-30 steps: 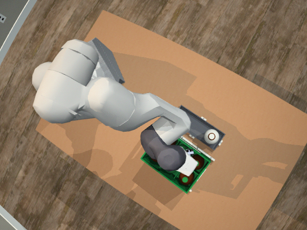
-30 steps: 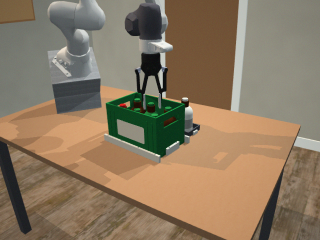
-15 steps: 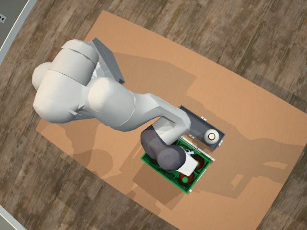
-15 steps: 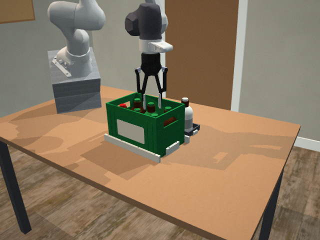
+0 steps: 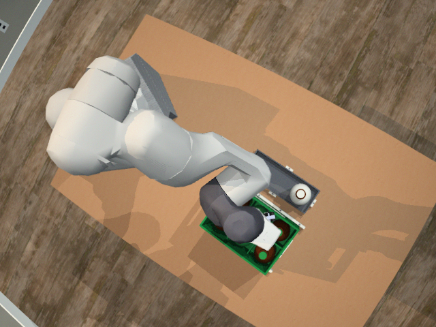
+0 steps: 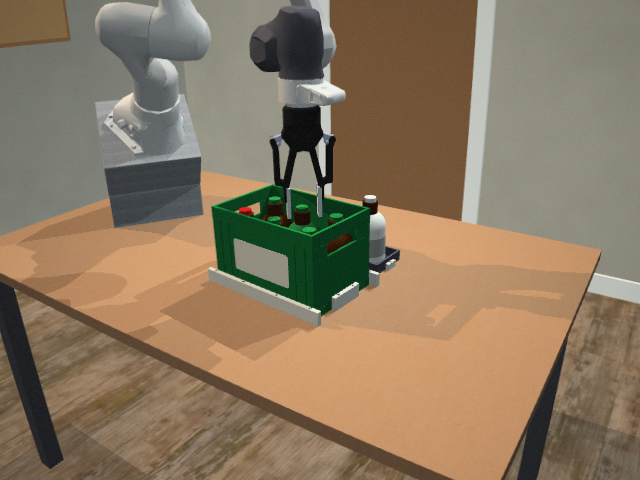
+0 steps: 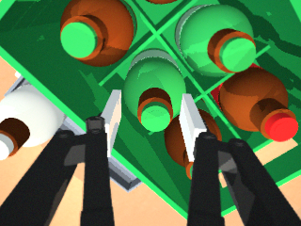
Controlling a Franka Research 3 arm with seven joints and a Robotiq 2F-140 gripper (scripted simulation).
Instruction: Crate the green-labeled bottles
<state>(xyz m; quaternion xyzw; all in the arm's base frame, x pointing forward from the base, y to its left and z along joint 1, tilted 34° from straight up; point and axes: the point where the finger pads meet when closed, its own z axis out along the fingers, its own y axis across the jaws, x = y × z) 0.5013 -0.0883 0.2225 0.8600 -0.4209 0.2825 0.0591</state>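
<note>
The green crate is 1 cm behind my hand, 4 cm to the right of it and 9 cm below it. Round my hand: white-labeled bottle: 10 cm ahead, 12 cm to the left, 9 cm below; then grey tray: 2 cm ahead, 14 cm to the left, 16 cm below.
</note>
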